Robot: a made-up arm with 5 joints.
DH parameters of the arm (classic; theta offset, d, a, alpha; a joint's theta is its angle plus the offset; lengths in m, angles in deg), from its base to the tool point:
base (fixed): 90 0.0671 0 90
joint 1: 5.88 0 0.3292 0
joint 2: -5.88 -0.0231 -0.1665 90
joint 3: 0 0.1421 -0.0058 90
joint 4: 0 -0.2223 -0.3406 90
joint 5: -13.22 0 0.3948 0
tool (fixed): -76.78 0.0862 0 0
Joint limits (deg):
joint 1: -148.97..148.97
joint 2: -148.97..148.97
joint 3: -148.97..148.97
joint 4: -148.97..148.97
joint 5: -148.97..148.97
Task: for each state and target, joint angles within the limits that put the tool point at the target. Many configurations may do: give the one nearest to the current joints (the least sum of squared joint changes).
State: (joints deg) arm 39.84 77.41 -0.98 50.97 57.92
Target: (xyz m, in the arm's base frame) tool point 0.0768 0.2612 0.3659
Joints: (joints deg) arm 61.90 68.58 2.05 41.59 31.69
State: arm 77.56 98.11 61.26 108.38 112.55
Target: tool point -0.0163 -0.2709 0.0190
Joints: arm 93.29 51.60 50.17 90.84 139.51
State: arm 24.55 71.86 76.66 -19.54 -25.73
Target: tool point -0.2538 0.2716 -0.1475
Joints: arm 43.89 46.53 123.49 -28.35 -9.91
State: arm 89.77 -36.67 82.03 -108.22 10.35
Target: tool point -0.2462 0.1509 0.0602
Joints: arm 100.82 6.25 116.46 -118.06 3.25
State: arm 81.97 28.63 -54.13 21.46 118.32
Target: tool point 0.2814 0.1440 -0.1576
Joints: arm 79.46 29.71 -53.18 14.63 129.04
